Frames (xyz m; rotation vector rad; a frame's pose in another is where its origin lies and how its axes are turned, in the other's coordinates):
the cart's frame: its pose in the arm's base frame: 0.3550 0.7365 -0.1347 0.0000 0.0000 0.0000
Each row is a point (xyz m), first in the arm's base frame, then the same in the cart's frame.
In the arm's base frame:
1: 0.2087 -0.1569 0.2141
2: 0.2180 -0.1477 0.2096
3: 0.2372 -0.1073 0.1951
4: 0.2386 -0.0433 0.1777
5: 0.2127 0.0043 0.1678
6: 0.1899 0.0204 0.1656
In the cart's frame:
1: -0.1463 -0.8934 0.3488
2: -0.1370 -0.8842 0.3443
3: -0.1178 -0.8438 0.3298
4: -0.1164 -0.7798 0.3124
5: -0.1423 -0.7322 0.3025
6: -0.1651 -0.7161 0.3003

